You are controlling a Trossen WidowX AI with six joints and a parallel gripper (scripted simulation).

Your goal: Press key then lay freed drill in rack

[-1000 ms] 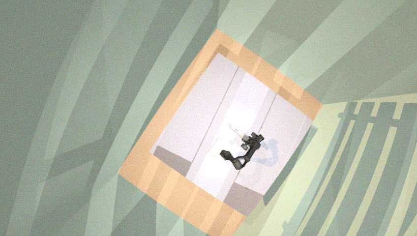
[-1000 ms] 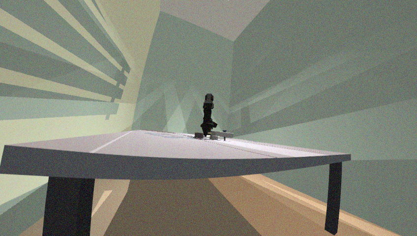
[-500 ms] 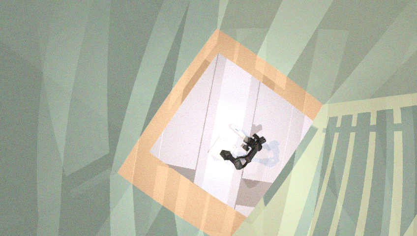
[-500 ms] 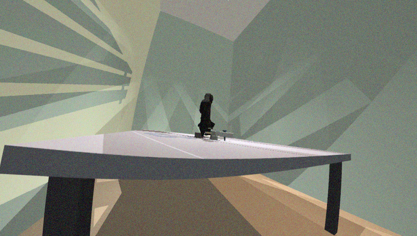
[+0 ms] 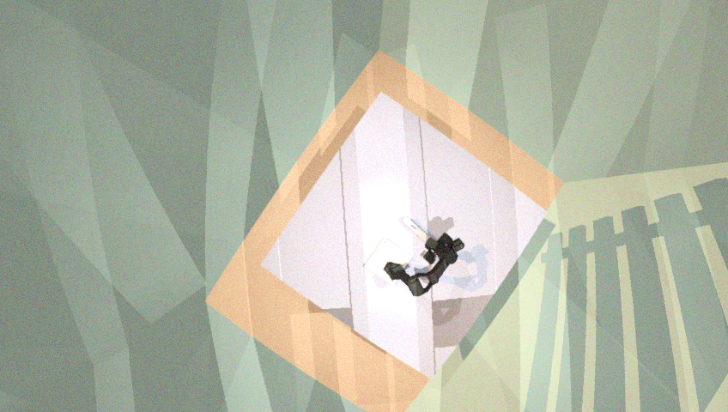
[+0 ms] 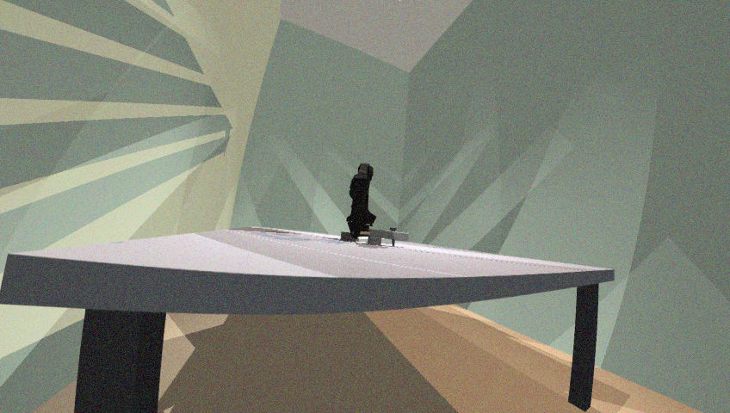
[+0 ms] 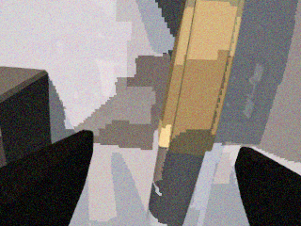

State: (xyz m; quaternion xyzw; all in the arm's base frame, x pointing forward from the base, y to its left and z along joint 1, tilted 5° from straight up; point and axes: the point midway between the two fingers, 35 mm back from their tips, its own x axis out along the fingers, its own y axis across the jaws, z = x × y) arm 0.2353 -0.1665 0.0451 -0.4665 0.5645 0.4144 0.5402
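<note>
My gripper tip is now 50 mm to the right of the drill, 30 mm below it and 10 mm short of it. From my gripper tip the other things lie so: dark block (80 mm behind); then key (170 mm to the left, 40 mm ahead, 30 mm above).
</note>
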